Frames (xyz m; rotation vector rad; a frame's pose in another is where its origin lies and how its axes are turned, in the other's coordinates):
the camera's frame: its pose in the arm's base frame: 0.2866 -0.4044 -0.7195 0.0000 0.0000 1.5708
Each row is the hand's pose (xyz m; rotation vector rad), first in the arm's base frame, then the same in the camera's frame.
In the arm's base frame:
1: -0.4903 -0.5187 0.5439 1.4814 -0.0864 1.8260
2: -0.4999 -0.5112 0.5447 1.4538 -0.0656 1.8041
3: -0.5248 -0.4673 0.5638 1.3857 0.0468 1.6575
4: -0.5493 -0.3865 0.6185 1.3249 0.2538 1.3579
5: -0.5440 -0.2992 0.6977 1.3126 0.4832 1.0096
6: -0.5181 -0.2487 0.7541 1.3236 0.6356 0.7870
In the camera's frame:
1: -0.1143 0.7769 1.2634 0.8369 -0.9406 0.5081
2: -0.1068 0.7865 1.2642 0.8363 -0.9154 0.4769
3: -0.0629 0.8114 1.2833 0.8833 -0.8256 0.3107
4: 0.0179 0.8359 1.3380 1.0162 -0.6895 0.0060
5: 0.1052 0.8306 1.4172 1.2107 -0.5592 -0.3155
6: 0.1557 0.8047 1.4736 1.3586 -0.4771 -0.5045

